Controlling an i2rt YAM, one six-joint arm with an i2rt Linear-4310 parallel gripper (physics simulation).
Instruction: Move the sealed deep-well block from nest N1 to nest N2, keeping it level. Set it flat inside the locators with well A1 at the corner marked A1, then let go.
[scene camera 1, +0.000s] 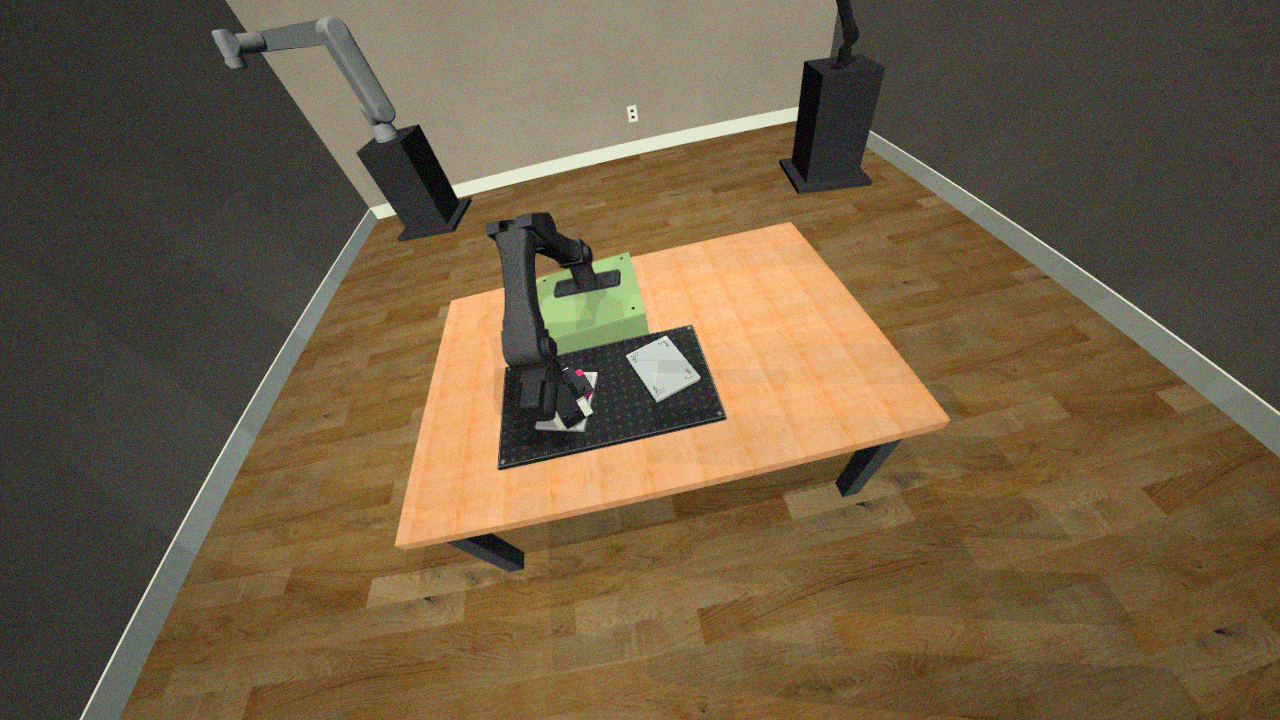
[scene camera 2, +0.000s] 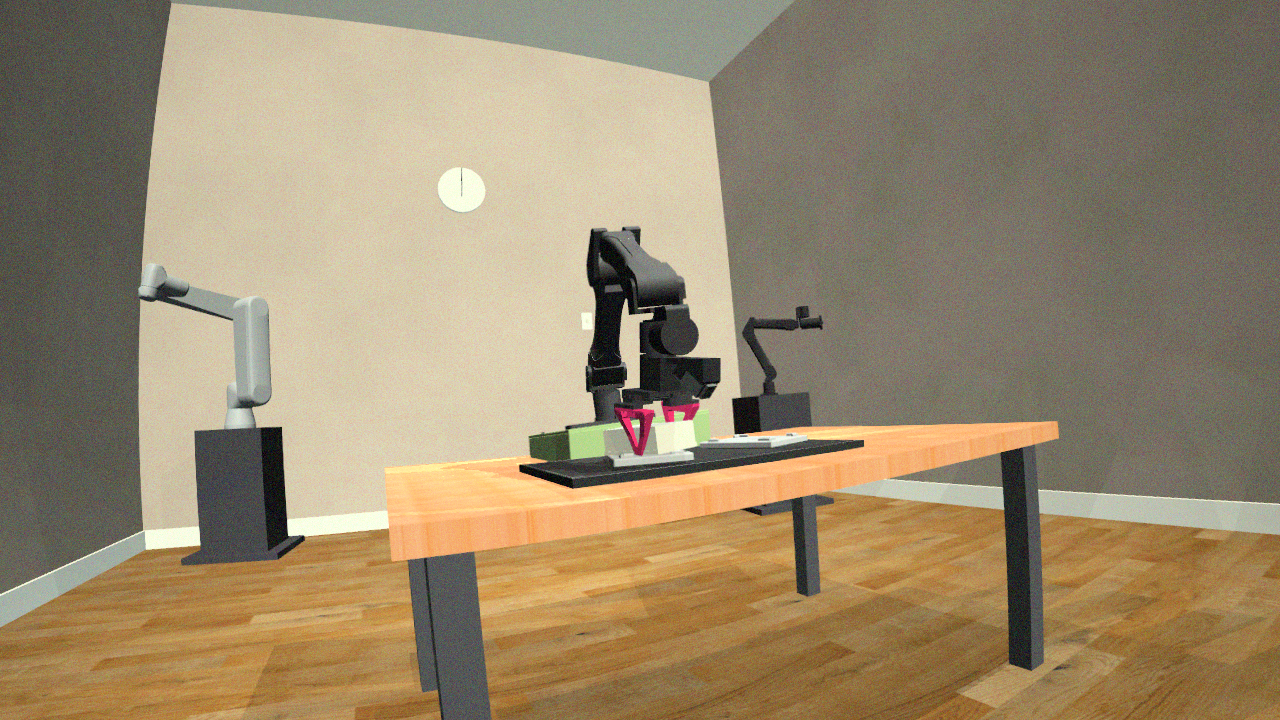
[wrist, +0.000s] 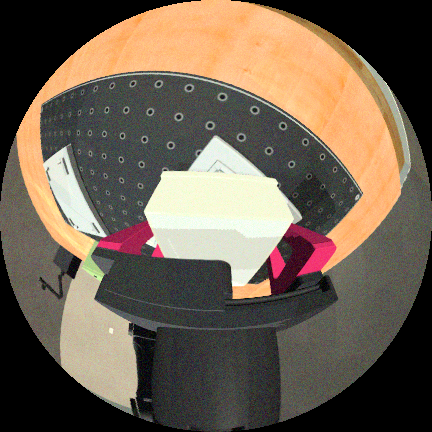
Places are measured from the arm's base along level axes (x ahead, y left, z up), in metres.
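Where they show: arm's base, origin of the base link: (scene camera 1: 587, 284).
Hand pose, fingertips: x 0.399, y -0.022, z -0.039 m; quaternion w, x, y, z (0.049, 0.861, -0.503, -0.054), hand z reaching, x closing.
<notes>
Each offset is from my fingertips to the top centre of the thing.
The sealed deep-well block @[dy -0.009, dx -0.017, dz +0.045 m] (scene camera 1: 584, 407) (scene camera 2: 666, 437) (wrist: 220, 200) is a cream and white box. My gripper (scene camera 1: 577, 394) (scene camera 2: 659, 437) (wrist: 216, 215), with its pink fingers, is shut on opposite sides of it. The block looks about level. It is over the left nest plate @[dy -0.012, dx -0.028, dz +0.003 m] (scene camera 1: 562, 427) (scene camera 2: 651, 459) (wrist: 214, 150), very low, and looks turned relative to that plate. I cannot tell whether they touch. The other nest plate @[dy +0.221, dx -0.099, dz +0.003 m] (scene camera 1: 662, 367) (scene camera 2: 760, 440) (wrist: 70, 195), light grey with corner locators, holds no block. Nest labels, the A1 mark and well A1 are not legible.
Both nests are on a black perforated board @[dy +0.075, dx -0.054, dz -0.014 m] (scene camera 1: 617, 411) (scene camera 2: 572, 477) (wrist: 150, 125) on the wooden table (scene camera 1: 760, 313) (scene camera 2: 716, 492) (wrist: 200, 40). The green base block (scene camera 1: 617, 317) (scene camera 2: 554, 444) stands behind the board under my arm. Two other arms stand on pedestals beyond the table.
</notes>
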